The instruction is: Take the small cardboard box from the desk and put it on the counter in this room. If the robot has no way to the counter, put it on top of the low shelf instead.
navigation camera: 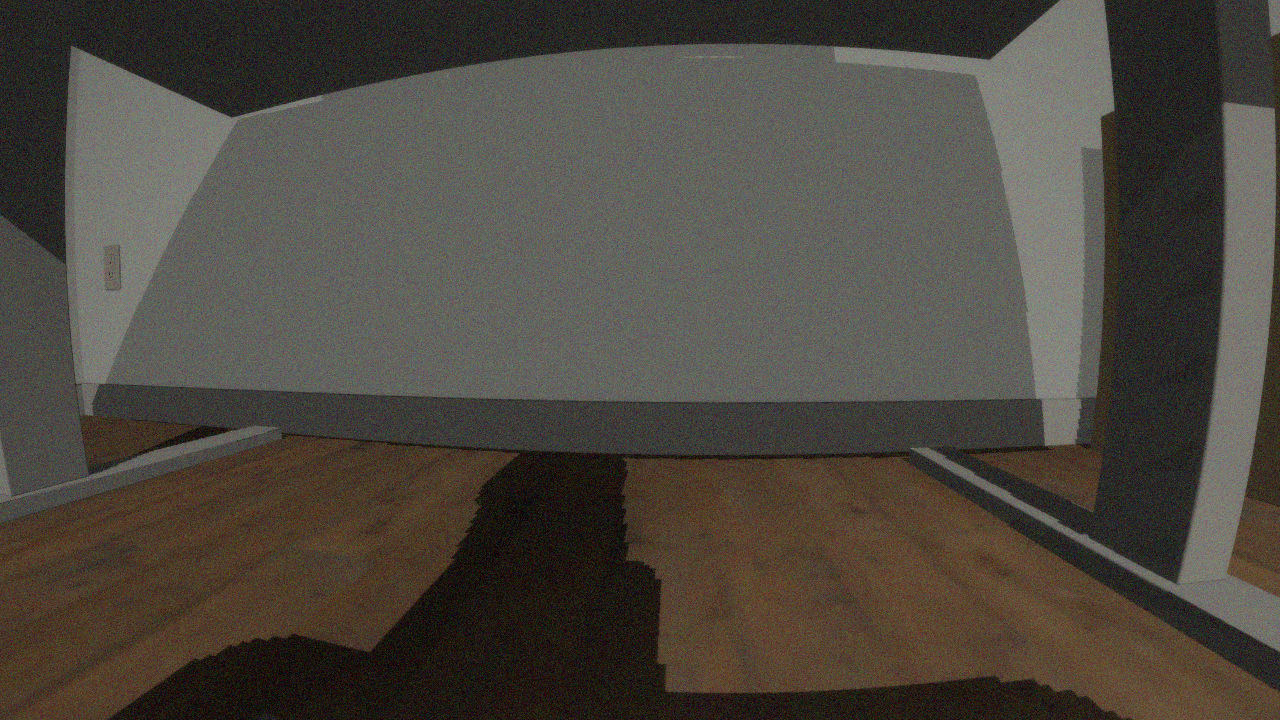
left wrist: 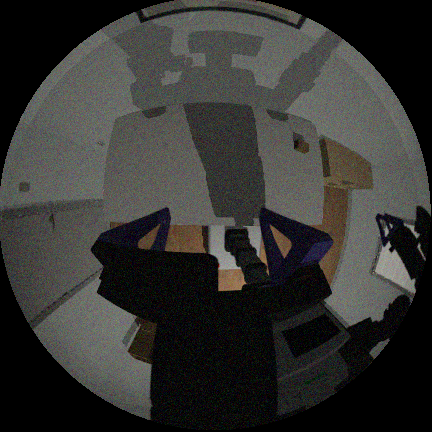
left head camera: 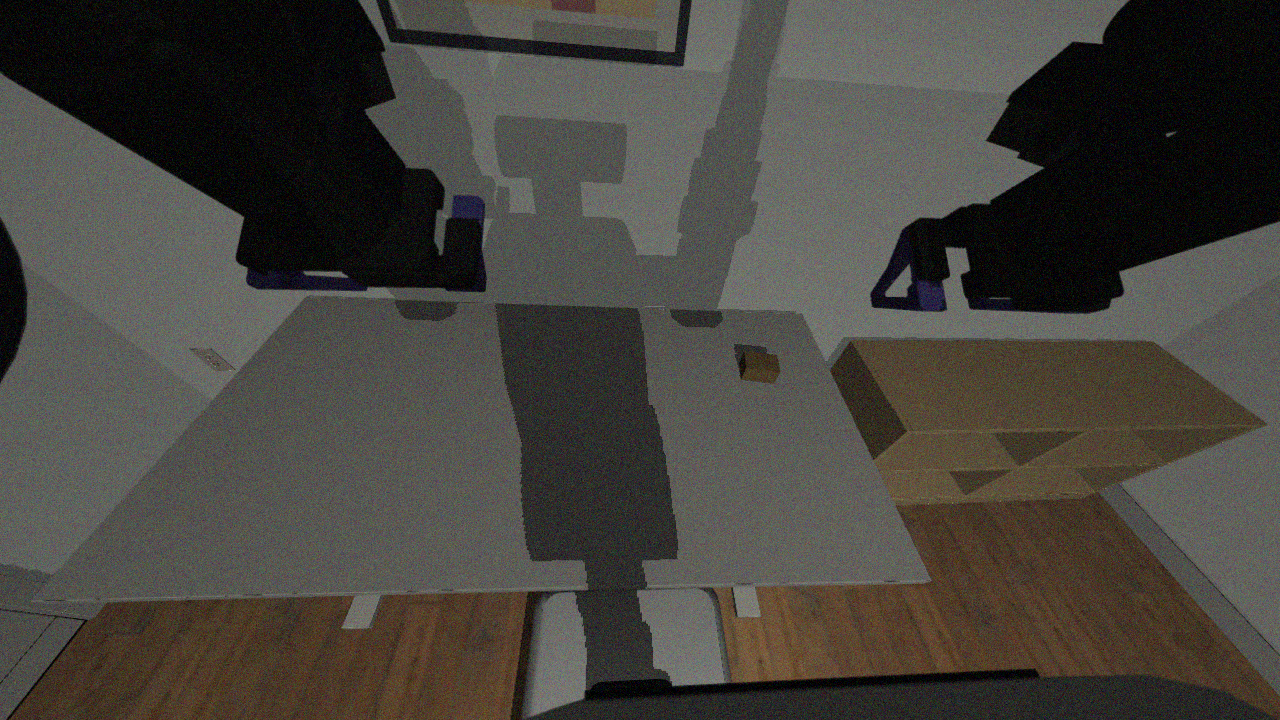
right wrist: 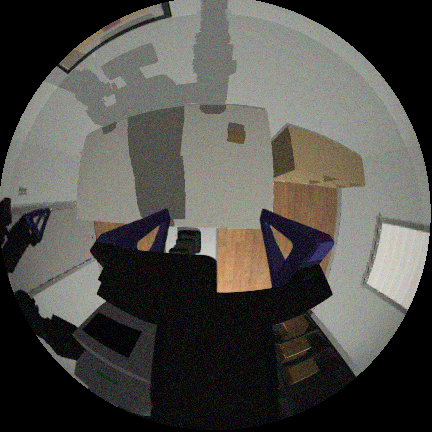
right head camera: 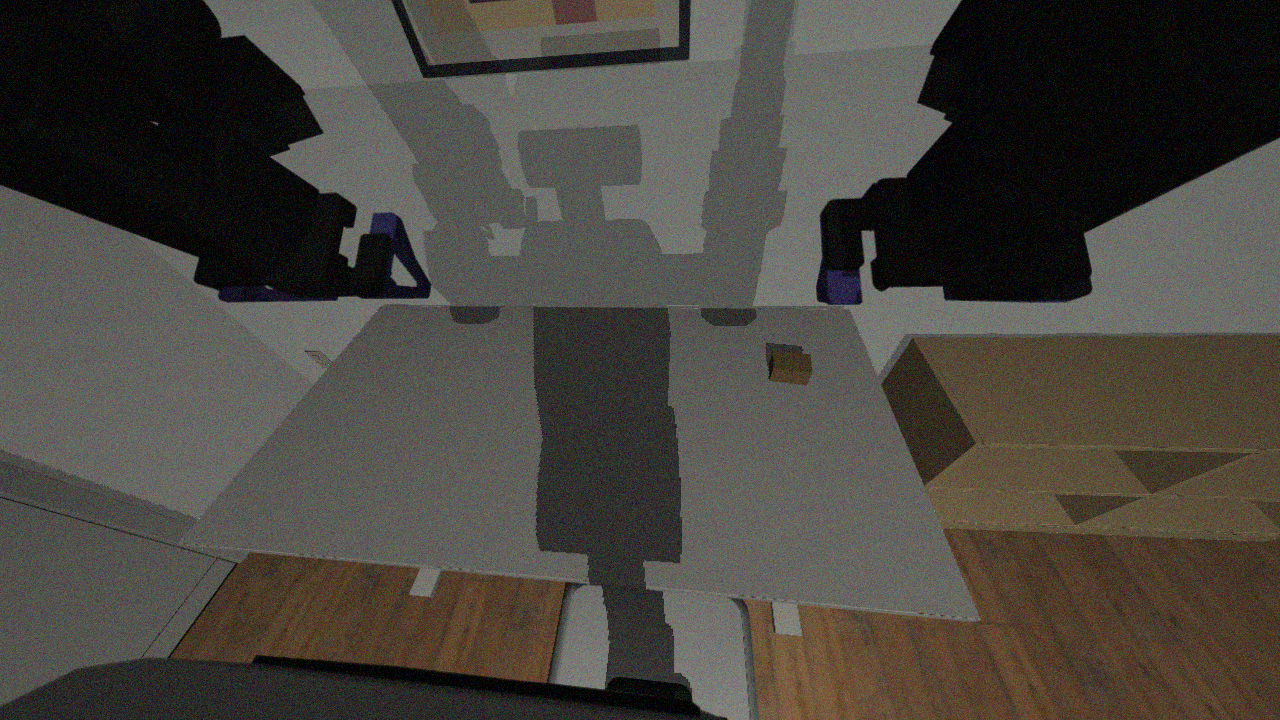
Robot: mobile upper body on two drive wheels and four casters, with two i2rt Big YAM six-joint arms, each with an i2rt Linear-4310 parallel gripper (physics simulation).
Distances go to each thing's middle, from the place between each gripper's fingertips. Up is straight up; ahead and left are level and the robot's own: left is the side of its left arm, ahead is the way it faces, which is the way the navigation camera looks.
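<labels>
With my right gripper I am well short of the small cardboard box (right head camera: 787,367), a good way to the left of it, and also far above it.
Counted from my left hand, the small cardboard box is far ahead, far to the right and a long way below.
</labels>
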